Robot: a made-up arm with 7 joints.
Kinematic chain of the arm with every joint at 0, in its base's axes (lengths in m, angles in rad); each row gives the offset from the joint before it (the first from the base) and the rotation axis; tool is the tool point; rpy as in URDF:
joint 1: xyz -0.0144 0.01 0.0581 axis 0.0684 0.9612 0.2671
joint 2: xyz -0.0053 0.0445 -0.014 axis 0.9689 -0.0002 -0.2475
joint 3: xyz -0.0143 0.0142 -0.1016 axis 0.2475 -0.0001 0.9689
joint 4: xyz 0.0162 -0.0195 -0.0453 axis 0.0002 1 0
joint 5: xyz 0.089 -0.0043 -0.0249 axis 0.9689 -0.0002 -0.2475
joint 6: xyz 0.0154 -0.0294 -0.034 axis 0.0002 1 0
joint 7: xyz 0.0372 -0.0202 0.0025 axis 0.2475 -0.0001 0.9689
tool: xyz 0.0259 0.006 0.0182 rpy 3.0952 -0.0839 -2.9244
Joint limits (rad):
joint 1: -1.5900..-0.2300
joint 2: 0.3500..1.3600
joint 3: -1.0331..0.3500
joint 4: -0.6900..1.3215
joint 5: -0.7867..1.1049
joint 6: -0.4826..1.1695
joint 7: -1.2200..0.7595
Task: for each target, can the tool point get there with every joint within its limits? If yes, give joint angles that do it. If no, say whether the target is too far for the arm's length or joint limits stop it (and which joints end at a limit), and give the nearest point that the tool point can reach.
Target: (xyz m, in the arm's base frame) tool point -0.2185 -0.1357 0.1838
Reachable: no: joint limits stop it (at a limit: joint 1, joint 2, joint 4, joint 5) | nearest point 0.0332 -0.0809 0.1170 | short by 0.266 m
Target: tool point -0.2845 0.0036 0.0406
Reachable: no: joint limits stop it (at a limit: joint 1, joint 2, joint 3, joint 4, joint 6, joint 7) | nearest point -0.0243 -0.0540 -0.0180 | short by 0.273 m
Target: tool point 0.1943 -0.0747 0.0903
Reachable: yes | joints -1.2948 0.6924 -0.4617 -0.3381 -0.2540 0.2927 -0.3762
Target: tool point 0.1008 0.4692 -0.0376
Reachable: no: too far | nearest point 0.0804 0.3774 -0.0213 | short by 0.095 m
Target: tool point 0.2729 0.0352 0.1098
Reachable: yes | joints -1.3499 1.1122 -0.3997 0.1700 -0.4643 0.2696 -0.8825
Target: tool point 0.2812 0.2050 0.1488
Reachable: yes | joints -1.3407 1.2821 0.0015 0.8531 -0.4033 0.4067 -0.7470
